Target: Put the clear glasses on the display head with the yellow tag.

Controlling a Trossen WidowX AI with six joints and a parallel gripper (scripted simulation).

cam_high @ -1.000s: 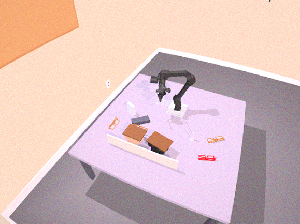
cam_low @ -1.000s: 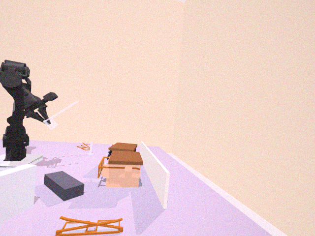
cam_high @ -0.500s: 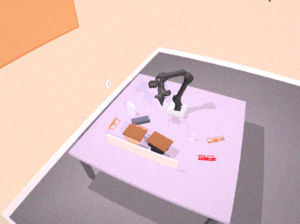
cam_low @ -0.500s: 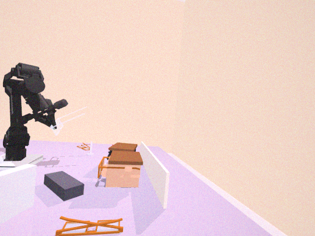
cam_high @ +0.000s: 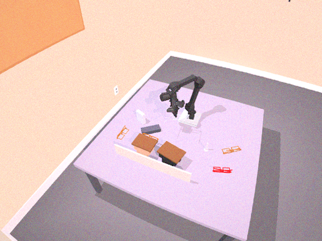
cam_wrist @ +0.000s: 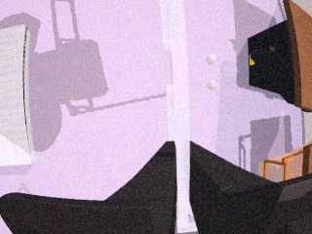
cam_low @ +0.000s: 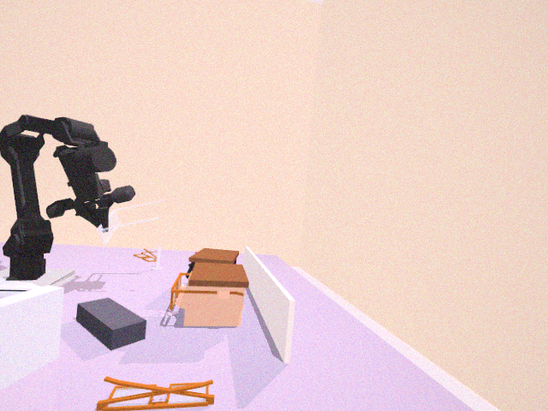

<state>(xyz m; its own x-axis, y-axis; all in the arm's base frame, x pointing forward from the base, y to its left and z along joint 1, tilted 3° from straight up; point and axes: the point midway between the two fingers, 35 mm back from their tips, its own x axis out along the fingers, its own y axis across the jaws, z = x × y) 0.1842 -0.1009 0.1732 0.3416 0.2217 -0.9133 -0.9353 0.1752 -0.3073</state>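
My gripper tip is now 27 cm short of the dark head, 11 cm above it and 4 cm to the right of it. The rest, counted from my gripper tip: tan head: 24 cm ahead, 17 cm to the right, 11 cm below; white box: 32 cm to the right, 11 cm below, 4 cm behind; white stand: 28 cm to the left, 14 cm below, 13 cm ahead.
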